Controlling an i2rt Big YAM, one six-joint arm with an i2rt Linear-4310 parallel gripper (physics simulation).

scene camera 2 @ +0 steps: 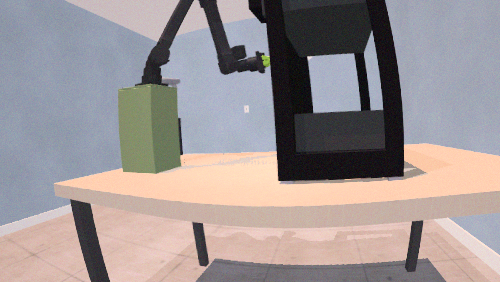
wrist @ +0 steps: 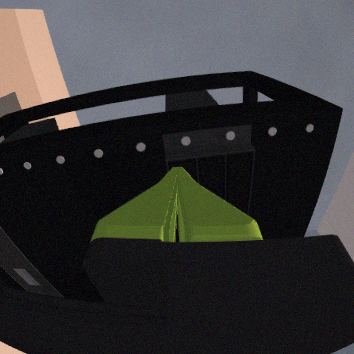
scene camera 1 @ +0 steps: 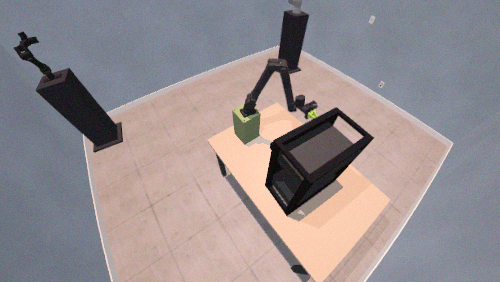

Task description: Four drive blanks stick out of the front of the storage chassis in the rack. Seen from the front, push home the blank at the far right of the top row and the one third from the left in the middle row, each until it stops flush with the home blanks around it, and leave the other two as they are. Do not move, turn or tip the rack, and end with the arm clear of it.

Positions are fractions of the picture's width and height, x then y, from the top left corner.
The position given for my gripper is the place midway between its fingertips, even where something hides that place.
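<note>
My gripper (wrist: 0.50,0.50) is visible to me. I can also see a black rack (scene camera 2: 0.73,0.51), and the wrist view shows me the rack (wrist: 0.76,0.45) too, while scene camera 1 likewise has the rack (scene camera 1: 0.61,0.58).
</note>
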